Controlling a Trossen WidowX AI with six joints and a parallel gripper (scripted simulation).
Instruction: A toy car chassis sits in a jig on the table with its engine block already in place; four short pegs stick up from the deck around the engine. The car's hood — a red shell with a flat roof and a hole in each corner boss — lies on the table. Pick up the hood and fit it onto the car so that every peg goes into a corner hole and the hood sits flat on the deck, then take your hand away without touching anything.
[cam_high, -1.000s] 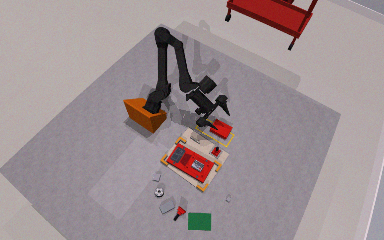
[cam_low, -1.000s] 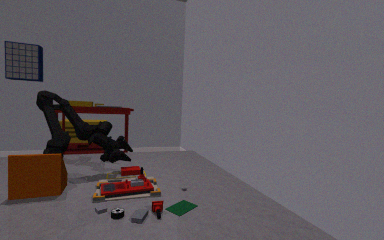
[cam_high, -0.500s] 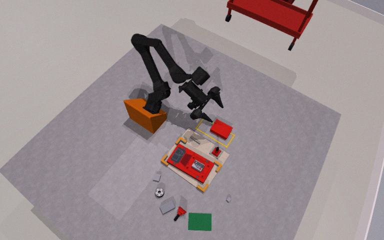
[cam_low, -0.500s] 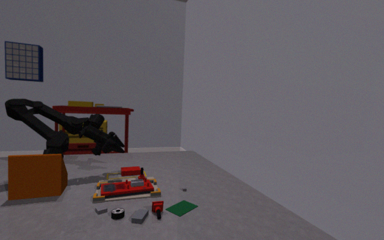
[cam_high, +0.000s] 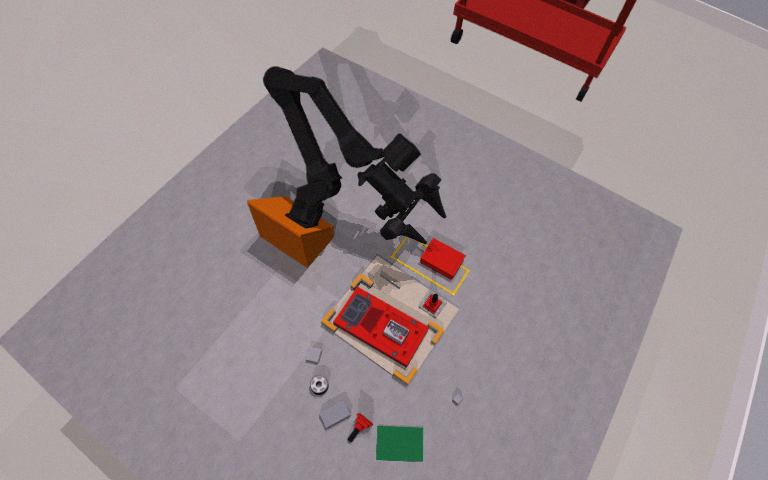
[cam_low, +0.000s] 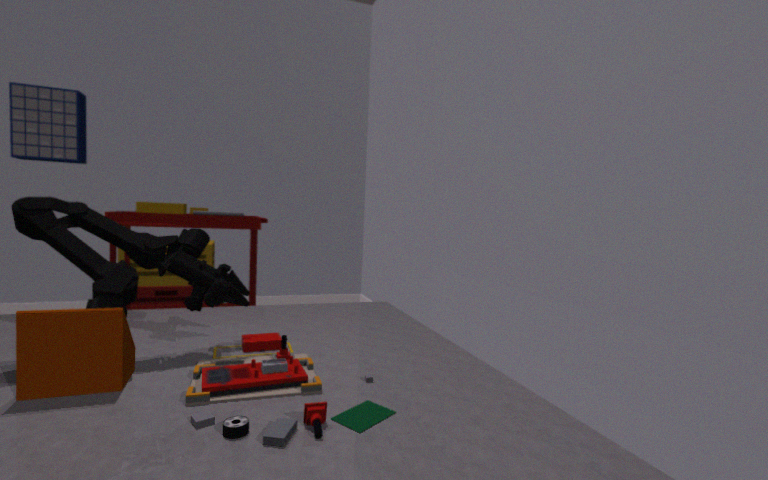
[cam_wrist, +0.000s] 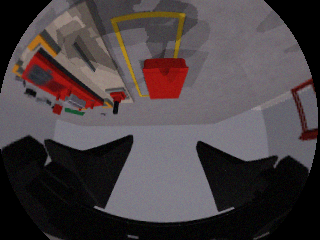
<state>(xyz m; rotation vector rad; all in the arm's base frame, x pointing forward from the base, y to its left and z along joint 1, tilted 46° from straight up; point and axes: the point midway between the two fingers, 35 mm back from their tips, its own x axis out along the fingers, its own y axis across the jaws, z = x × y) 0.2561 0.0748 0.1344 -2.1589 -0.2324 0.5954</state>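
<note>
My gripper tip is 110 mm above the red hood, 40 mm short of it and 10 mm to the right of it. The rest, counted from my gripper tip: grey engine block: 230 mm to the right, 100 mm below, 40 mm ahead; then green pad: 430 mm to the right, 180 mm ahead, 130 mm below.
</note>
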